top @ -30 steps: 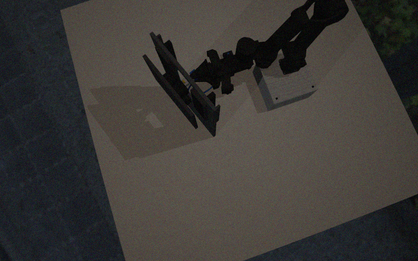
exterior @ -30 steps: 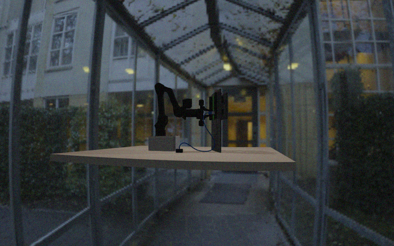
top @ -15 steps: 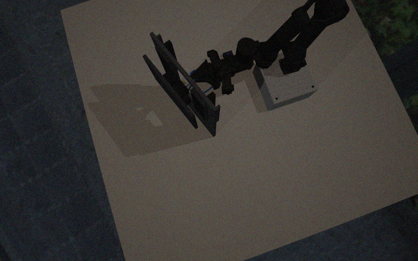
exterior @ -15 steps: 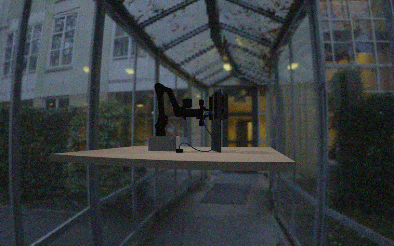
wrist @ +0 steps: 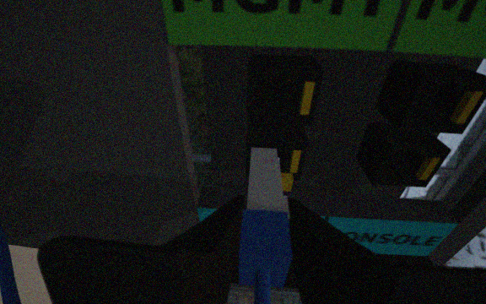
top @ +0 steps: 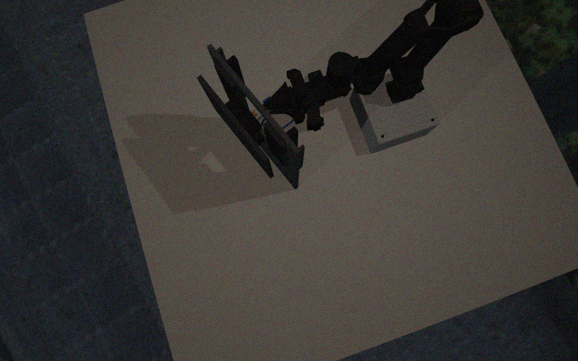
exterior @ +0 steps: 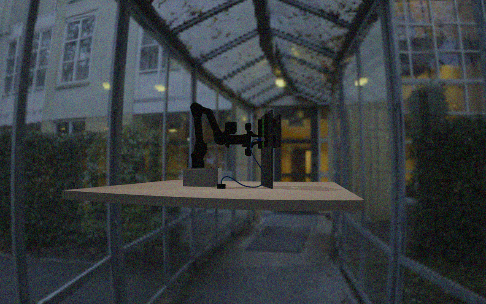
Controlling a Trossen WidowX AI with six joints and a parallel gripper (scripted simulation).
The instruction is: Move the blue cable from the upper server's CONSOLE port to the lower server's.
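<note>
The blue plug is right at my gripper tip. From my gripper tip the other things lie so: black block (260 mm below, 200 mm behind, 160 mm to the right).
</note>
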